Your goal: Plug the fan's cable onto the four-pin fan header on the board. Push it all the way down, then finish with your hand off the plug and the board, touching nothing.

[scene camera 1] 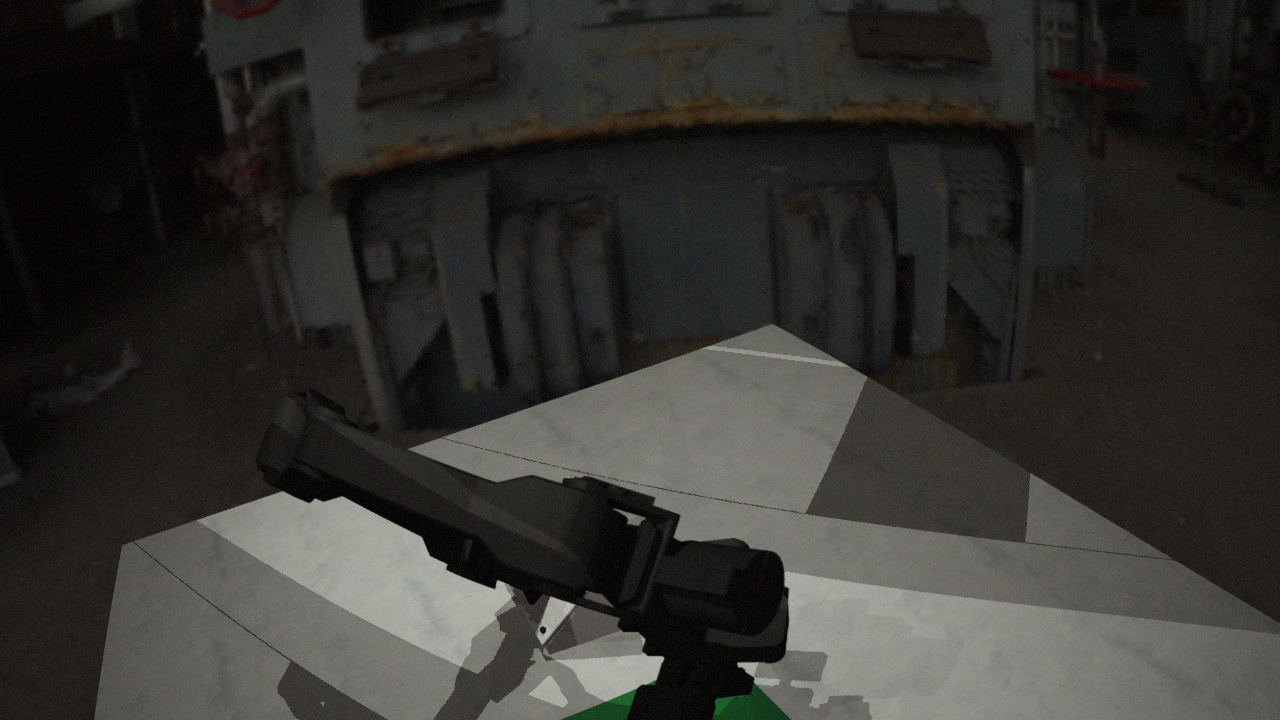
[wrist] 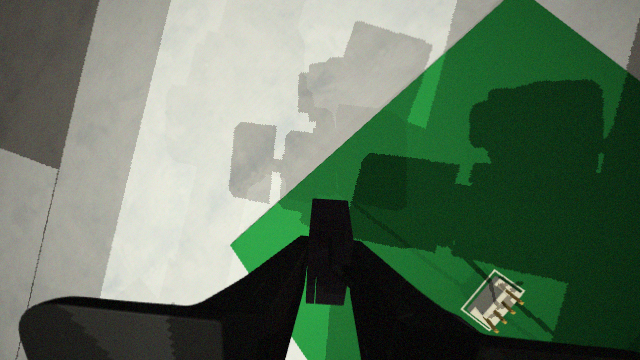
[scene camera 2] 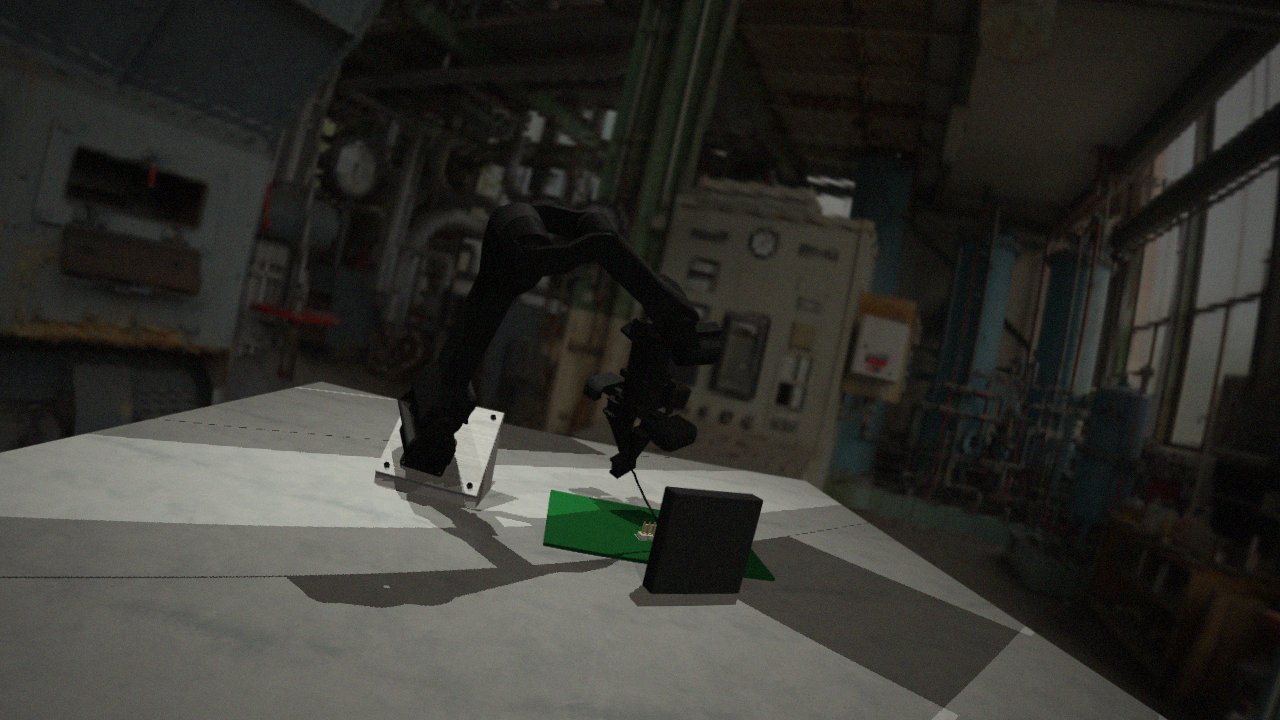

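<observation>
There is a green board (wrist: 508,153) in the wrist view, and a black plug (wrist: 329,217) as well. My own gripper (wrist: 329,247) appears along with them. I can also see the gripper (scene camera 1: 729,679) from scene camera 1, and scene camera 2 shows me the gripper (scene camera 2: 627,457) too.
</observation>
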